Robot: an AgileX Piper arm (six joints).
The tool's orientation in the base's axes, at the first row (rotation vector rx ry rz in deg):
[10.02 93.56 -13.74]
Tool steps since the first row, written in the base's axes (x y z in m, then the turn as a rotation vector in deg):
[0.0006 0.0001 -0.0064 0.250 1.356 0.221]
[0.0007 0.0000 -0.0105 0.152 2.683 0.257]
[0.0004 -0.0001 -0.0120 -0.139 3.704 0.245]
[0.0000 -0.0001 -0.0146 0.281 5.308 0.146]
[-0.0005 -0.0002 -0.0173 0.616 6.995 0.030]
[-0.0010 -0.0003 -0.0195 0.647 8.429 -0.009]
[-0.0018 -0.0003 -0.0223 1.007 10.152 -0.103]
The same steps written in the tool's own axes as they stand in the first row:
[0.0063 0.0006 0.0010 -0.282 1.362 -0.126]
[0.0104 0.0007 0.0014 -0.351 2.616 -0.567]
[0.0119 0.0006 0.0012 -0.348 3.527 -1.112]
[0.0146 0.0006 0.0010 -0.332 5.188 -1.118]
[0.0173 0.0005 0.0007 -0.294 6.908 -1.225]
[0.0195 0.0004 0.0004 -0.302 8.302 -1.565]
[0.0224 0.0004 -0.0002 -0.290 10.062 -1.660]

